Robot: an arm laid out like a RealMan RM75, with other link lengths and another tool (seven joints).
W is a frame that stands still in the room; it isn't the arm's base.
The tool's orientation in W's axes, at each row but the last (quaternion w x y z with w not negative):
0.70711 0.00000 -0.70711 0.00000
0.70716 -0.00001 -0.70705 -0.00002
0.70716 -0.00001 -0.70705 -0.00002
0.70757 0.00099 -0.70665 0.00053
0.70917 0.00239 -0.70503 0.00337
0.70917 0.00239 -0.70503 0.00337
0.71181 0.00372 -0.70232 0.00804
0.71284 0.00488 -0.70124 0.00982
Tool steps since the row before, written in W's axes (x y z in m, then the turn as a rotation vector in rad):
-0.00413 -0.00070 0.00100 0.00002 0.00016 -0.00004
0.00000 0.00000 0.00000 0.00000 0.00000 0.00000
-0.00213 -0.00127 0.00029 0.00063 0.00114 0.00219
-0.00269 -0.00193 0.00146 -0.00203 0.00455 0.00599
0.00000 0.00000 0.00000 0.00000 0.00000 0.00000
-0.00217 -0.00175 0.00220 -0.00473 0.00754 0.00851
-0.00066 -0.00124 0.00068 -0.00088 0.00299 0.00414
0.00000 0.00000 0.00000 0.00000 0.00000 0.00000
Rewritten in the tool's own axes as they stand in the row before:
0.00100 -0.00070 0.00413 -0.00004 0.00016 -0.00002
0.00000 0.00000 0.00000 0.00000 0.00000 0.00000
0.00029 -0.00127 0.00213 0.00219 0.00114 -0.00063
0.00146 -0.00192 0.00270 0.00598 0.00456 0.00203
0.00000 0.00000 0.00000 0.00000 0.00000 0.00000
0.00218 -0.00174 0.00220 0.00849 0.00757 0.00472
0.00066 -0.00123 0.00069 0.00415 0.00298 0.00089
0.00000 0.00000 0.00000 0.00000 0.00000 0.00000

